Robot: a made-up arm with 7 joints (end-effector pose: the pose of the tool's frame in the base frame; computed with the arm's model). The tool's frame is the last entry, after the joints.
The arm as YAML. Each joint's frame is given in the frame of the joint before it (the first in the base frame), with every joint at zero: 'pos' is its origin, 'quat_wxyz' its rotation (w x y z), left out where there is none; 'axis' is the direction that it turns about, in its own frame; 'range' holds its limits. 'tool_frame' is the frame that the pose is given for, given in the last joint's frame.
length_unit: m
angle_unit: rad
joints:
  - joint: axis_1
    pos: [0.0, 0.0, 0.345]
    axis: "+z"
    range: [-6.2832, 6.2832]
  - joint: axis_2
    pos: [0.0, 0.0, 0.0]
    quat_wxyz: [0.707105, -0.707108, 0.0, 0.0]
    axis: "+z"
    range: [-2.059, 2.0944]
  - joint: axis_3
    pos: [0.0, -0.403, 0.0]
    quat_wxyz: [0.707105, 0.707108, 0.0, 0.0]
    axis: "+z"
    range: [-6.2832, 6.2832]
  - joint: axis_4
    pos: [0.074, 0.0, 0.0]
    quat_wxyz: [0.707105, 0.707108, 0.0, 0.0]
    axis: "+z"
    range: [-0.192, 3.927]
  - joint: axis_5
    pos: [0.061, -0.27, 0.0]
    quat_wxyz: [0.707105, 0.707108, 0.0, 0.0]
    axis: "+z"
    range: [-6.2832, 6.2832]
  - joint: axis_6
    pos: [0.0, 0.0, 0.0]
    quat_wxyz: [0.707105, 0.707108, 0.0, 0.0]
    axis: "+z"
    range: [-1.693, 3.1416]
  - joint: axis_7
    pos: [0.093, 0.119, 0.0]
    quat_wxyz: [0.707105, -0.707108, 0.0, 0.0]
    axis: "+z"
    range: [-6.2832, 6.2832]
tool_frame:
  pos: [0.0, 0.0, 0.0]
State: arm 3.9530 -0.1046 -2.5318 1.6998 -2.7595 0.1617 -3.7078
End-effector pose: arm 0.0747 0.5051 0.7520 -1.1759 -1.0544 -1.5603
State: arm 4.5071 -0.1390 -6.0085 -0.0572 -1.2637 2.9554 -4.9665
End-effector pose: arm -0.0948 -0.0657 0.5904 0.0774 -0.2179 -2.0484
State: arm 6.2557 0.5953 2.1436 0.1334 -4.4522 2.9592 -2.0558
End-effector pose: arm -0.0184 0.0975 0.6572 0.4746 0.2889 1.2774
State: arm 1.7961 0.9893 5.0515 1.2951 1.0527 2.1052 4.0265
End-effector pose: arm 0.1911 0.4454 0.3166 -0.7849 -2.0972 0.5855
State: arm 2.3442 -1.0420 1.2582 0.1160 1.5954 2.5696 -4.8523
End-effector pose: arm 0.0029 -0.2886 0.3680 1.3458 0.8976 0.1523
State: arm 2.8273 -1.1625 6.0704 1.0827 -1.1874 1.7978 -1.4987
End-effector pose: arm 0.1577 0.1621 0.7567 -0.6144 2.3464 1.0151
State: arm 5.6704 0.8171 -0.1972 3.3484 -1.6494 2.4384 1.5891
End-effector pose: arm 0.2517 -0.3427 0.8250 -0.7061 -2.0557 0.6796
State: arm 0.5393 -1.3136 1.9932 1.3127 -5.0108 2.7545 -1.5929
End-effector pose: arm -0.4594 -0.0497 0.2236 -0.3099 1.8788 -1.9937
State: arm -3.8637 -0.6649 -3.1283 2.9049 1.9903 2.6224 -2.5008
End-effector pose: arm 0.3841 -0.1680 0.8421 0.4879 -2.4309 -1.6510
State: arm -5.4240 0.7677 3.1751 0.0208 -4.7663 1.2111 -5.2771
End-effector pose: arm 0.0013 -0.1258 0.4435 0.9871 1.6391 -0.5074
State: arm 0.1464 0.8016 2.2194 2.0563 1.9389 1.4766 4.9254
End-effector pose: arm 0.2362 0.2605 1.0223 0.6894 -0.2425 0.2810
